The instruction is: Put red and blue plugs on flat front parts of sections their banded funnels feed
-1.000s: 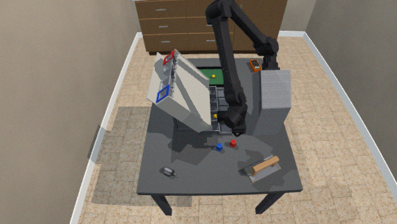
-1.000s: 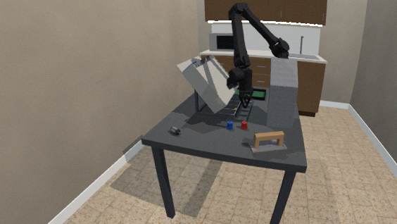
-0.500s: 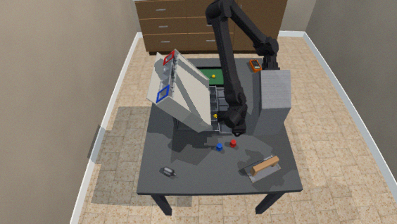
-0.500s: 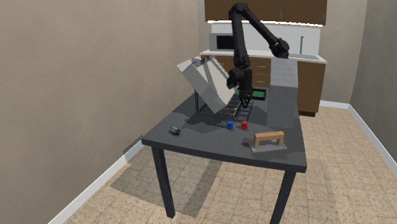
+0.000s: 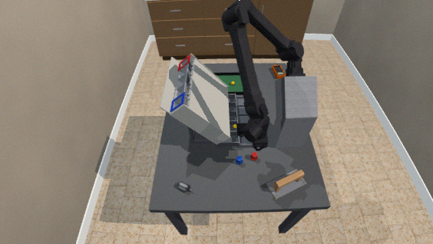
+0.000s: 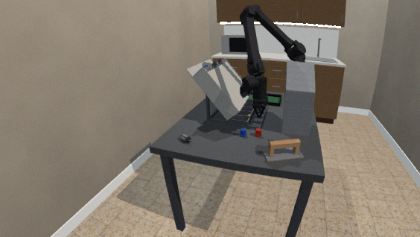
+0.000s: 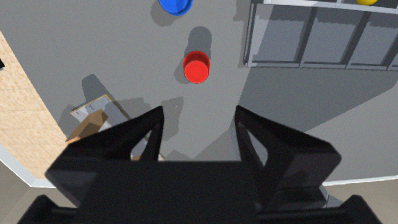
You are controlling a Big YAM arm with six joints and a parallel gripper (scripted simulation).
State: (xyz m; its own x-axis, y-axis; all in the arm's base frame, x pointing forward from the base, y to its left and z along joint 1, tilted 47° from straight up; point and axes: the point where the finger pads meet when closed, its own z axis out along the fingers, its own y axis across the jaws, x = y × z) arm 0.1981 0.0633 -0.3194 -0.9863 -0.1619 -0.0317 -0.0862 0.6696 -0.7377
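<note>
The red plug lies 110 mm below my hand. Also, from my hand: blue plug 110 mm below, 80 mm ahead, 30 mm to the left; then beige cover 250 mm ahead, 240 mm to the right, 80 mm above; then dark object 330 mm ahead, 200 mm to the left, 110 mm below.
</note>
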